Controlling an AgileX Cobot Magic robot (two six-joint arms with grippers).
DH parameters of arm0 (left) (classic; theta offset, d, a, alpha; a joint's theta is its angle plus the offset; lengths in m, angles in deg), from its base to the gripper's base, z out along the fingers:
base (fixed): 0 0 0 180
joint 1: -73.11 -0.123 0 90
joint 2: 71.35 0 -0.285 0
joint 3: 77.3 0 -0.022 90
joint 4: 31.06 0.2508 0 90
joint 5: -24.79 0 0.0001 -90
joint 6: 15.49 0.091 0 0
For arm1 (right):
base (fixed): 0 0 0 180
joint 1: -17.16 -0.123 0 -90
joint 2: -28.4 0 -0.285 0
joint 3: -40.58 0 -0.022 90
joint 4: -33.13 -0.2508 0 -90
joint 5: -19.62 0 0.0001 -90
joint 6: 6.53 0.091 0 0
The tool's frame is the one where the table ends.
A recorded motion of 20 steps. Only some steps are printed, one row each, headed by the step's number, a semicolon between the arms.
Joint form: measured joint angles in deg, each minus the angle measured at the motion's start. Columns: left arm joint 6, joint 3, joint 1, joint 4, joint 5, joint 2; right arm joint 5, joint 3, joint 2, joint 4, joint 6, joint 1.
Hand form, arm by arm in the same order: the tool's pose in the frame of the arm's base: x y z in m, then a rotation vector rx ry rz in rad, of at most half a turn. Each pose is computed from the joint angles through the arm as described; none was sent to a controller.
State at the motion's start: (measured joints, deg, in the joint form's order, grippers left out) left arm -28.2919 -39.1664 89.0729 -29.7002 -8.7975 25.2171; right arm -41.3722 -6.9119 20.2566 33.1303 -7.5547 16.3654
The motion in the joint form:
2: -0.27 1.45 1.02 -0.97 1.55 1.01; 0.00 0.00 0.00 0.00 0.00 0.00
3: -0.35 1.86 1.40 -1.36 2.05 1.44; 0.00 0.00 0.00 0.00 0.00 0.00
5: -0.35 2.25 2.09 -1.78 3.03 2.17; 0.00 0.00 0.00 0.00 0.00 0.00
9: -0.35 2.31 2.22 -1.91 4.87 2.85; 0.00 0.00 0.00 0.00 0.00 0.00
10: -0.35 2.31 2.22 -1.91 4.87 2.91; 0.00 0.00 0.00 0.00 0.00 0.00
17: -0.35 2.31 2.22 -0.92 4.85 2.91; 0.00 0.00 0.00 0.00 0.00 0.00
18: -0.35 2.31 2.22 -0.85 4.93 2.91; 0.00 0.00 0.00 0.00 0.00 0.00
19: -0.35 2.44 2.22 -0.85 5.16 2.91; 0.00 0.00 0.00 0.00 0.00 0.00
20: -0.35 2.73 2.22 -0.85 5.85 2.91; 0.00 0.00 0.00 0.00 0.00 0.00
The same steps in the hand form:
2: 0.2308 -0.0701 0.1472 0.1089 2.9557 -0.0666; -0.0062 -0.0001 0.2822 -0.0323 2.0353 -0.0025
3: 0.2293 -0.0717 0.1441 0.1089 2.9626 -0.0714; -0.0062 -0.0001 0.2822 -0.0323 2.0353 -0.0025
5: 0.2283 -0.0748 0.1399 0.1180 2.9659 -0.0782; -0.0062 -0.0001 0.2822 -0.0323 2.0353 -0.0025
9: 0.2308 -0.0762 0.1374 0.1177 2.9475 -0.0874; -0.0062 -0.0001 0.2822 -0.0323 2.0353 -0.0025
10: 0.2308 -0.0762 0.1371 0.1178 2.9485 -0.0870; -0.0062 -0.0001 0.2822 -0.0323 2.0353 -0.0025
17: 0.2310 -0.0755 0.1371 0.1388 2.9457 -0.0729; -0.0062 -0.0001 0.2822 -0.0323 2.0353 -0.0025
18: 0.2311 -0.0755 0.1372 0.1402 2.9441 -0.0724; -0.0062 -0.0001 0.2822 -0.0323 2.0353 -0.0025
19: 0.2309 -0.0754 0.1368 0.1402 2.9424 -0.0731; -0.0062 -0.0001 0.2822 -0.0323 2.0353 -0.0025
20: 0.2306 -0.0754 0.1360 0.1399 2.9356 -0.0758; -0.0062 -0.0001 0.2822 -0.0323 2.0353 -0.0025

